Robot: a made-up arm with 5 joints.
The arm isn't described. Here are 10 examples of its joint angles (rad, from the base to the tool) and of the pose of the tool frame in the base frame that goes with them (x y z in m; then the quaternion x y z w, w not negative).
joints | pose
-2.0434 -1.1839 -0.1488 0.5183 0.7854 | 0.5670 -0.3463 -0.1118 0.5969 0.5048 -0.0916 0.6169
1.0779 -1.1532 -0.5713 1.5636 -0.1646 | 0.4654 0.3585 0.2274 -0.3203 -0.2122 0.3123 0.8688
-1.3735 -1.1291 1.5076 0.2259 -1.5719 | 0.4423 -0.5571 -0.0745 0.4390 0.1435 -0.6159 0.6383
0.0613 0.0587 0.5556 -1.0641 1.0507 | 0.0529 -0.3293 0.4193 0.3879 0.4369 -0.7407 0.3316
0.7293 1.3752 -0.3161 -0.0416 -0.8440 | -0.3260 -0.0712 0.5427 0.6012 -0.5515 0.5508 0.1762
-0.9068 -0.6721 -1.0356 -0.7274 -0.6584 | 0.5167 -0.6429 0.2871 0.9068 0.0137 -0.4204 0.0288
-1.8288 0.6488 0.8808 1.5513 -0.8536 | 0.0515 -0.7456 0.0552 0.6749 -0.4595 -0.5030 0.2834
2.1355 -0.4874 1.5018 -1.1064 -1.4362 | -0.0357 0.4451 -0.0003 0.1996 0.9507 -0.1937 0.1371
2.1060 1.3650 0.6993 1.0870 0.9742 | -0.1793 0.2736 0.0615 -0.3698 -0.8488 0.1290 0.3552
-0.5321 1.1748 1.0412 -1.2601 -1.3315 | -0.1044 -0.3555 0.0402 -0.4525 0.2682 0.6402 0.5599
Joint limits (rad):
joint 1: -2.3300..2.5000
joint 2: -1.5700..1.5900
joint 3: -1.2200..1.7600
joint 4: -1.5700..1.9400
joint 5: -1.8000..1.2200
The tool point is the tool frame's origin. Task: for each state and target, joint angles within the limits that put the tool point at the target. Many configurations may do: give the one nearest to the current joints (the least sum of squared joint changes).
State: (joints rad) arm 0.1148 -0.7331 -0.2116 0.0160 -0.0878
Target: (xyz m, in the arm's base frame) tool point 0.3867 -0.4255 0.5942
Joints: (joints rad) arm -0.0105 -0.5151 0.0473 -0.2522 -0.0210
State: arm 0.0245 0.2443 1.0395 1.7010 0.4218
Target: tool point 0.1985 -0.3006 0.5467
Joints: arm -0.1255 0.4915 1.6998 1.7570 0.5537
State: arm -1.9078 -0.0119 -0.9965 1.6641 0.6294
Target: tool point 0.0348 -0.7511 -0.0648
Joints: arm -2.0841 -0.1278 -0.9331 1.5653 0.6608
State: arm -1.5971 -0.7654 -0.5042 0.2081 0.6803
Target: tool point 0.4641 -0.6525 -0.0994
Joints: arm -1.7989 -0.6310 -0.5758 0.2602 0.6056
